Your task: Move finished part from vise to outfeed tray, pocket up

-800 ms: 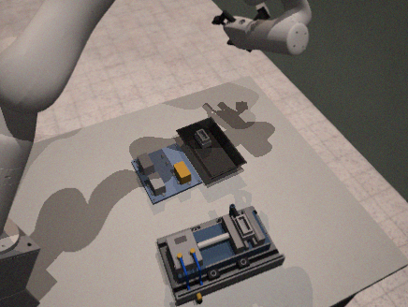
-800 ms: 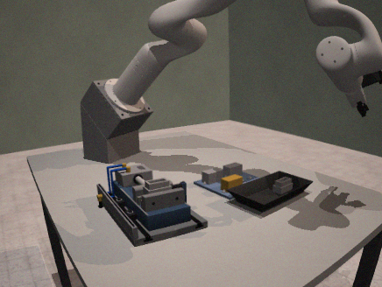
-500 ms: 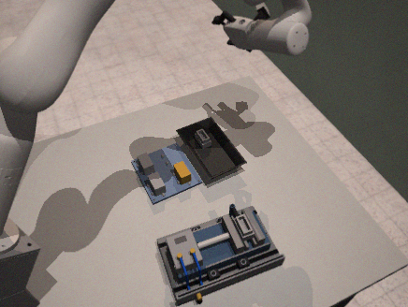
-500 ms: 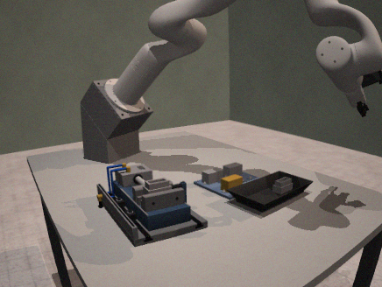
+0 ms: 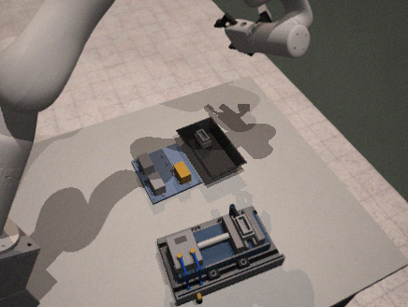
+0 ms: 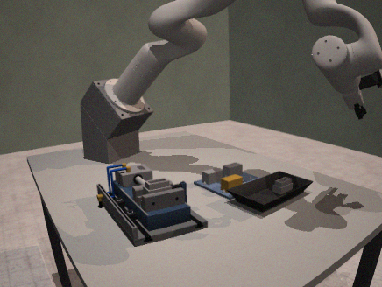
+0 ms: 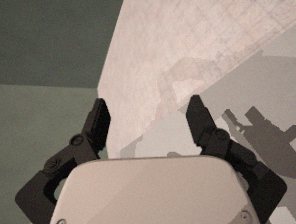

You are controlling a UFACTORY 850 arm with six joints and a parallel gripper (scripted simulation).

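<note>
Now: hand 570 mm to the left of the blue vise, 260 mm above it and 200 mm past it. Round my hand: blue plate (300 mm below, 280 mm behind, 260 mm to the right); orange block (300 mm to the right, 280 mm below, 230 mm behind).
</note>
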